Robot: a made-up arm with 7 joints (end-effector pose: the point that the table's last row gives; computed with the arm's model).
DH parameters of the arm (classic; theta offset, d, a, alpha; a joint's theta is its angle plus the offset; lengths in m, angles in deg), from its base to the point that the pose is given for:
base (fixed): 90 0.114 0 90
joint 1: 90 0.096 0.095 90
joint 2: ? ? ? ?
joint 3: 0 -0.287 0.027 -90
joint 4: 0 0.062 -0.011 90
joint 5: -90 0.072 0.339 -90
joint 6: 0 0.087 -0.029 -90
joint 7: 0 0.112 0.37 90
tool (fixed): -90 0.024 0 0
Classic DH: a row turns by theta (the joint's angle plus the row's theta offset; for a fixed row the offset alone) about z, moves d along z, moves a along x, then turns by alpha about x.
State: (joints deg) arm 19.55 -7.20 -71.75 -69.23 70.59 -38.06 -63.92
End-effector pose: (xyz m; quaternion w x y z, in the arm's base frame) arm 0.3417 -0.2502 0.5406 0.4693 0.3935 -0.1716 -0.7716
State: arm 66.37 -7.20 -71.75 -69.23 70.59 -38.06 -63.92
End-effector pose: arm 0.3417 -0.4823 0.2235 0.2743 0.5476 0.1491 -0.7763
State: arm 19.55 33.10 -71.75 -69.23 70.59 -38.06 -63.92
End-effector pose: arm 0.5361 -0.1660 0.3035 0.5853 0.1387 0.0366 -0.7981
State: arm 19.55 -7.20 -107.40 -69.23 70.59 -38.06 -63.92
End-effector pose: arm 0.3561 -0.0367 0.4953 0.5406 0.2160 -0.4059 -0.7045
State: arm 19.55 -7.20 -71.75 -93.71 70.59 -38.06 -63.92
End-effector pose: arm 0.3671 -0.4525 0.3868 0.3428 0.2681 -0.1529 -0.8873
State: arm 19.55 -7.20 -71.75 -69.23 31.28 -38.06 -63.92
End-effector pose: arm 0.4072 0.0227 0.1995 0.6743 0.1440 -0.0734 -0.7206
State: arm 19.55 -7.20 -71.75 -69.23 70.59 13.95 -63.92
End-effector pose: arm 0.2283 -0.1947 0.5987 0.6381 0.6245 -0.0453 -0.4481
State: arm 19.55 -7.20 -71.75 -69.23 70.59 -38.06 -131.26
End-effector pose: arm -0.0564 -0.1594 0.5886 0.1724 0.5877 -0.5706 -0.5470
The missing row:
joint 2: 0 -0.179 0.01 -90
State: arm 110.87 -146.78 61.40 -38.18 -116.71 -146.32 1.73
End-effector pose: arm 0.2760 -0.1939 0.1345 0.6611 -0.1733 0.0883 0.7247
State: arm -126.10 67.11 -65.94 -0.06 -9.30 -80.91 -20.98
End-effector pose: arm -0.1960 -0.1862 0.0384 0.0949 0.9806 0.1636 0.0517
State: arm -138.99 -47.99 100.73 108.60 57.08 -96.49 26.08
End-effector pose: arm -0.4937 0.1784 0.6971 0.9479 0.2935 0.0990 0.0743
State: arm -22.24 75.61 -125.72 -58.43 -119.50 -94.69 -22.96
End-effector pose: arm 0.3361 -0.3001 0.9840 0.1352 0.4766 0.0435 -0.8676
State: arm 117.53 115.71 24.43 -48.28 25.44 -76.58 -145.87
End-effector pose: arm 0.6599 0.0883 -0.1236 0.3926 0.1767 0.7427 -0.5129
